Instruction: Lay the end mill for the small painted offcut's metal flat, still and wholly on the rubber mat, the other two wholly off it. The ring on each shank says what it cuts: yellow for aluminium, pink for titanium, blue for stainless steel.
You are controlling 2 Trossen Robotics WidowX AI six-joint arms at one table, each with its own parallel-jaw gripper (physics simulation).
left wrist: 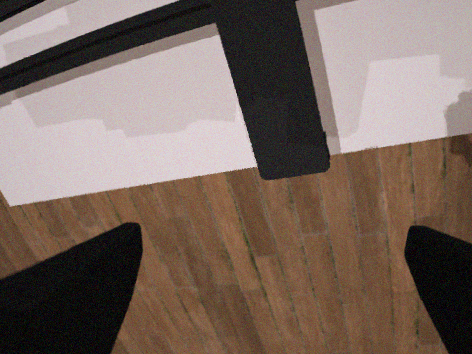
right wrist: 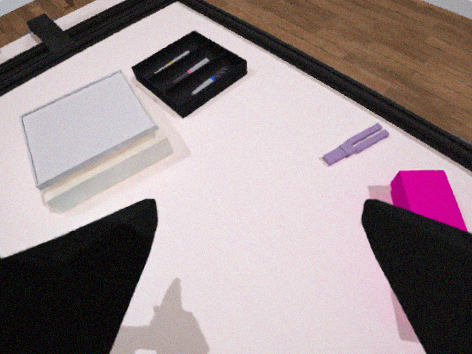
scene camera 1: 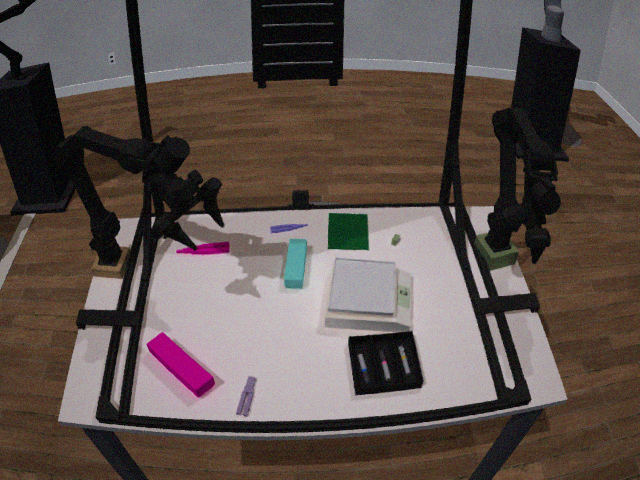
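Note:
Three end mills lie in separate slots of a black tray: one with a blue ring, one with a pink ring, one with a yellow ring. The dark green rubber mat lies at the back with no end mill on it. A small green offcut sits to the mat's right. My right gripper is open and empty above the table at back left. My left gripper is open and empty beyond the table's right edge.
A scale stands between mat and tray. Also there are a teal block, a blue-violet pointed tool, a magenta pointed tool, a magenta block and a purple forked tool. Black frame bars border the table.

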